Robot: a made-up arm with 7 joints.
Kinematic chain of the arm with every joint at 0, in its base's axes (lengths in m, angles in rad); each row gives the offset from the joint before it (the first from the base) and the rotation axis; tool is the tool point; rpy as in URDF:
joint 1: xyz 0 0.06 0.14 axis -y
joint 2: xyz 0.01 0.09 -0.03 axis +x
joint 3: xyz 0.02 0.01 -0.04 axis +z
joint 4: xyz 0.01 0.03 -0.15 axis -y
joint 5: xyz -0.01 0 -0.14 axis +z
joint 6: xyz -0.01 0 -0.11 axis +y
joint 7: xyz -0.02 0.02 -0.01 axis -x
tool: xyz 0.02 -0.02 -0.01 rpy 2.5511 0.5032 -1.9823
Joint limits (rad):
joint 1: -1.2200..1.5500
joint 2: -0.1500..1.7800
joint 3: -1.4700..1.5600
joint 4: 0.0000..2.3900
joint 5: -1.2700..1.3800
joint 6: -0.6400..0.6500
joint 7: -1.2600..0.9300
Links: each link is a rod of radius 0.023 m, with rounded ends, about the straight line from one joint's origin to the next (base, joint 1, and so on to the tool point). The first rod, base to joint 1, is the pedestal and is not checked.
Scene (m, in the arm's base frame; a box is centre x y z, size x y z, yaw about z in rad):
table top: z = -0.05
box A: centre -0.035 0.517 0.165 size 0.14 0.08 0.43 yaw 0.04
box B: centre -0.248 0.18 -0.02 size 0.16 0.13 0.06 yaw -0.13
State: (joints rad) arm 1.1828 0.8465 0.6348 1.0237 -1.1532 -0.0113 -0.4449
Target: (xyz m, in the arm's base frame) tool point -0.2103 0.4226 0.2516
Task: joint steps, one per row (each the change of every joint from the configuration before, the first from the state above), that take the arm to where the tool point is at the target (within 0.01 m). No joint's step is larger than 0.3 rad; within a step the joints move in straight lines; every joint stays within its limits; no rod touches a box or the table.
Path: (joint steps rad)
1: 0.1224 0.0608 -0.1627 0.2757 0.2225 0.2204 0.0277
2: 0.1224 0.0608 -0.1626 0.2757 0.2226 0.2205 0.0278
3: 0.1224 0.0608 -0.1627 0.2758 0.2225 0.2204 0.0277
4: -0.0896 0.2047 0.2471 -0.1287 -0.2488 -0.0922 -0.0661
5: -0.0896 0.2048 0.2470 -0.1287 -0.2487 -0.0921 -0.0662
6: -0.0896 0.2047 0.2471 -0.1287 -0.2488 -0.0922 -0.0661
7: 0.1344 -0.1291 0.1330 0.0075 0.0311 -0.1790 0.0423
8: 0.1344 -0.1292 0.1330 0.0075 0.0310 -0.1790 0.0424

